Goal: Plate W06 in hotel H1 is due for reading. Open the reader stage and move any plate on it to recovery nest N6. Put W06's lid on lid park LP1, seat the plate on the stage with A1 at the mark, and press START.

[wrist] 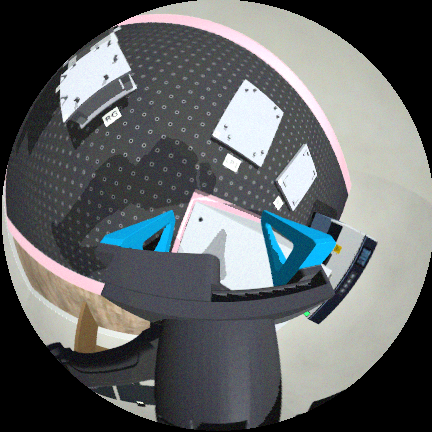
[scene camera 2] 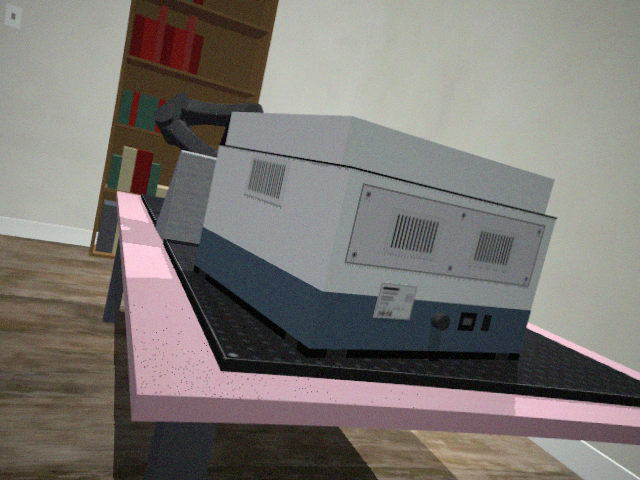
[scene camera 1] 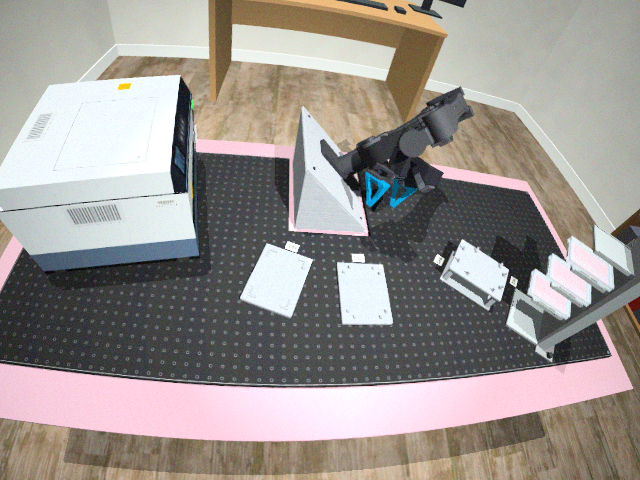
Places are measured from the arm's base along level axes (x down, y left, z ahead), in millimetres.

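Where they show: gripper, fingertip midpoint: (wrist: 217, 214) (scene camera 1: 380, 206); arm's base at its link origin: (scene camera 1: 339, 169).
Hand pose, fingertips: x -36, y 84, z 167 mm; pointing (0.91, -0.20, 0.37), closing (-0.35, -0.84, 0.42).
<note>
Things, the pixels of their top centre, and the offset from my fingertips. "spot": a spot on its surface instead. Level surfaces: height alone.
- blue reader at its top centre: (scene camera 2: 383, 144) (scene camera 1: 100, 119) (wrist: 354, 278) dx -167, dy -663, dz -30 mm
- Lid park LP1 at its top centre: (wrist: 257, 117) (scene camera 1: 365, 290) dx +92, dy -38, dz +190 mm
- white pad at a spot on its surface: (scene camera 1: 277, 280) (wrist: 302, 174) spot: dx +100, dy -245, dz +171 mm
- hotel rack at a spot on its surface: (scene camera 1: 594, 312) spot: dx -94, dy +452, dz +345 mm
- pink-edged table at its surface level: dx +125 mm
The white and blue reader (scene camera 1: 108, 149) (scene camera 2: 279, 227) (wrist: 348, 252) stands at the left in scene camera 1; no stage shows outside it. My gripper (scene camera 1: 382, 205) (wrist: 217, 214) is open and empty, raised beside the arm's wedge base. Lid park LP1 (scene camera 1: 364, 294) (wrist: 248, 122) is a flat white pad with small pins. Another white pad (scene camera 1: 277, 280) (wrist: 297, 177) with corner marks lies nearer the reader; its label is unreadable. The hotel rack (scene camera 1: 594, 312) at the right holds three pink-topped plates, including a middle one (scene camera 1: 568, 279); which is W06 cannot be told.
A raised white stand (scene camera 1: 478, 269) (wrist: 95, 77) labelled RG lies between LP1 and the hotel. The sloped wedge base (scene camera 1: 323, 191) (scene camera 2: 186, 196) (wrist: 200, 232) stands between the reader and my gripper. A wooden desk (scene camera 1: 315, 28) is behind the pink-edged table (scene camera 1: 289, 413).
</note>
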